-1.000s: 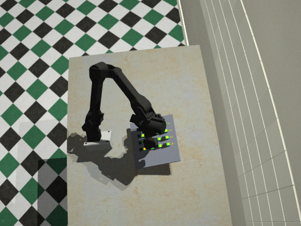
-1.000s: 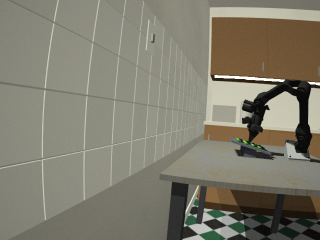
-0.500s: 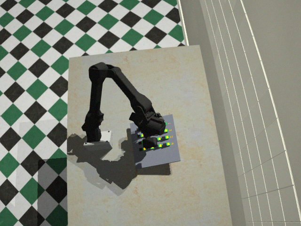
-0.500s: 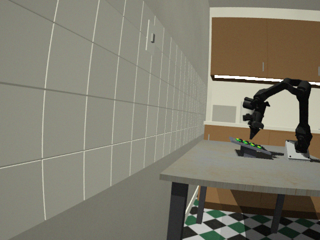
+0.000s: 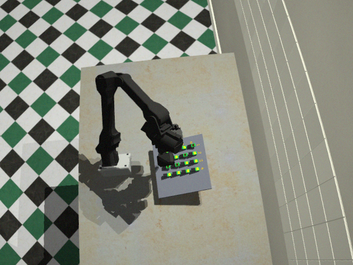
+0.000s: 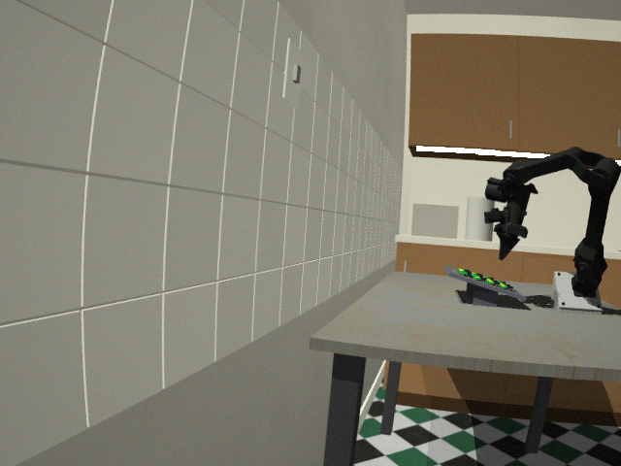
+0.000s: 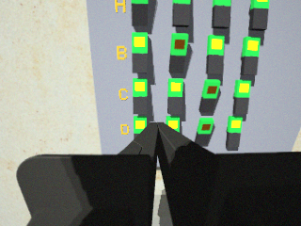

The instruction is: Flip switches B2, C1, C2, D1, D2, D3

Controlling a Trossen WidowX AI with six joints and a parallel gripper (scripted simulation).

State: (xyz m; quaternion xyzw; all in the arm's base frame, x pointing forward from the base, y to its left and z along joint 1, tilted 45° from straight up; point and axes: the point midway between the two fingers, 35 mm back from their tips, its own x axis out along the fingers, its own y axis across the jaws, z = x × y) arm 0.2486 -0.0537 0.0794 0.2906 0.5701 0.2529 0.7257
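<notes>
The switch C3 lies 100 mm below my hand, 60 mm to the right of it and 30 mm ahead of it. Round my hand: switch D3: 100 mm below, 60 mm to the right, 10 mm behind; switch B2: 90 mm below, 60 mm ahead, 20 mm to the right; switch B1: 90 mm below, 60 mm ahead, 10 mm to the left.
</notes>
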